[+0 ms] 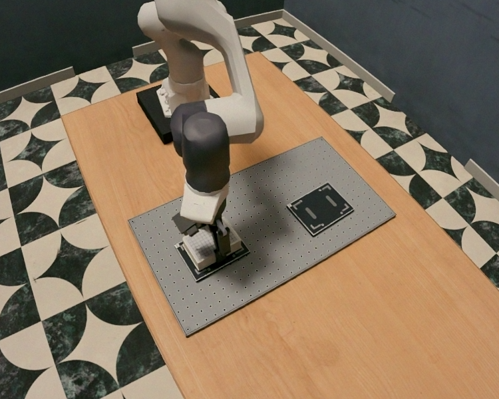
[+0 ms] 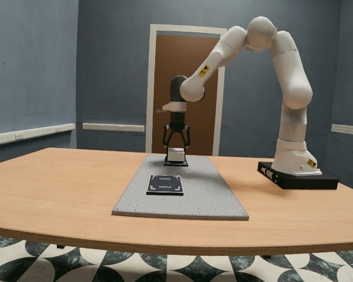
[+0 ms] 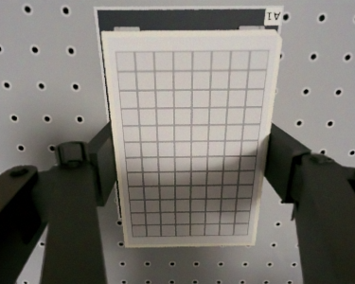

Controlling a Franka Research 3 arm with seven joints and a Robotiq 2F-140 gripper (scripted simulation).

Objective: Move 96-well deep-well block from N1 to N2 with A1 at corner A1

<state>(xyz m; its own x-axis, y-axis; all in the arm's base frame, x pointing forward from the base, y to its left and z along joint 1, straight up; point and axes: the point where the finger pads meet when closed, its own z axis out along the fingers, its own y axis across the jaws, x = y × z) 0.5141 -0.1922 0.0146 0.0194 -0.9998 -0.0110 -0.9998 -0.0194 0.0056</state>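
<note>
Now: hand 10 mm above the white 96-well deep-well block. The rest, counted from my hand: black plate nest N2 (40 mm below).
</note>
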